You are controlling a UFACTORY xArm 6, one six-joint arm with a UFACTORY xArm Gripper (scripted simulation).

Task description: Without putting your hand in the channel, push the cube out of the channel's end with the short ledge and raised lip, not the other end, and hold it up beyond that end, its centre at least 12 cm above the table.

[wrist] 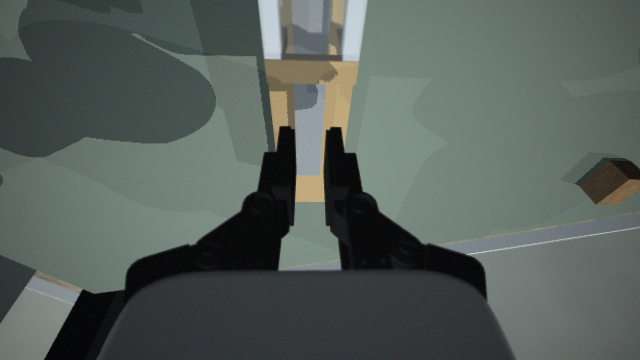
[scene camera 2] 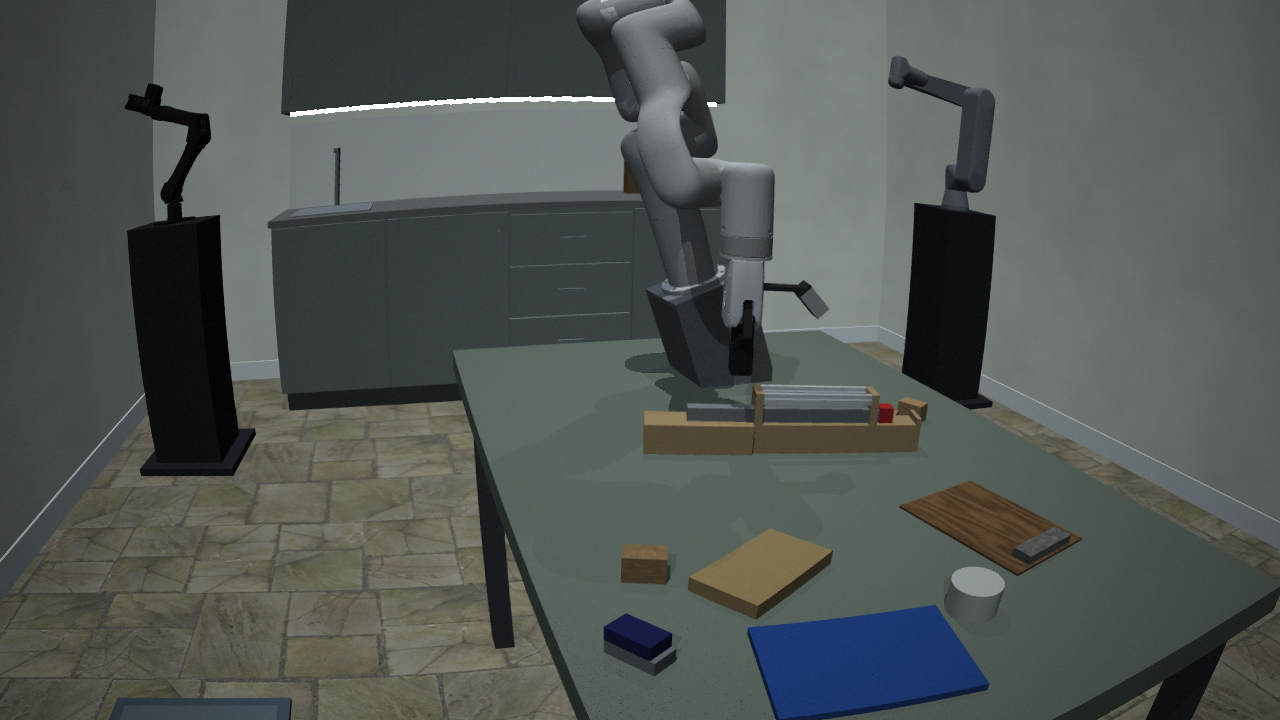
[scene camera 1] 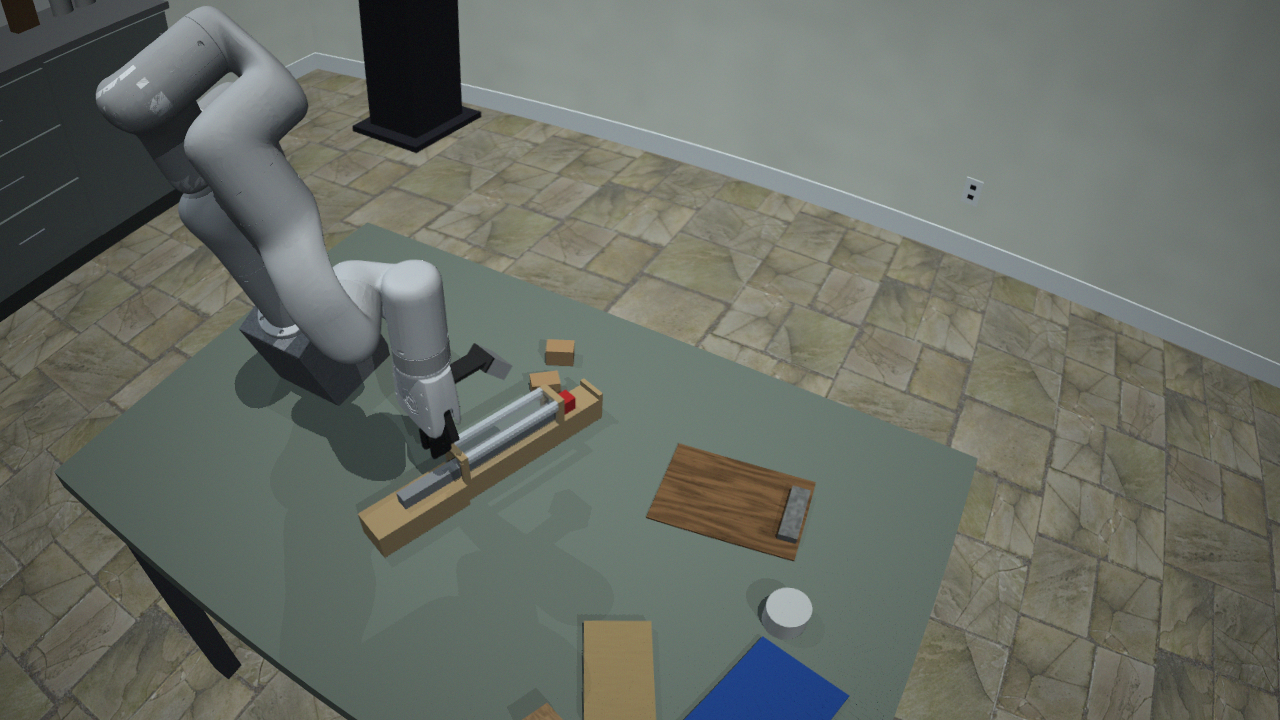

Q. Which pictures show the grey rod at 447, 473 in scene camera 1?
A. The wrist view, scene camera 2 and scene camera 1: all of them.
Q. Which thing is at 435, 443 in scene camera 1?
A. The gripper.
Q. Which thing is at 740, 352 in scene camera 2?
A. The gripper.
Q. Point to a wooden channel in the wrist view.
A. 339, 77
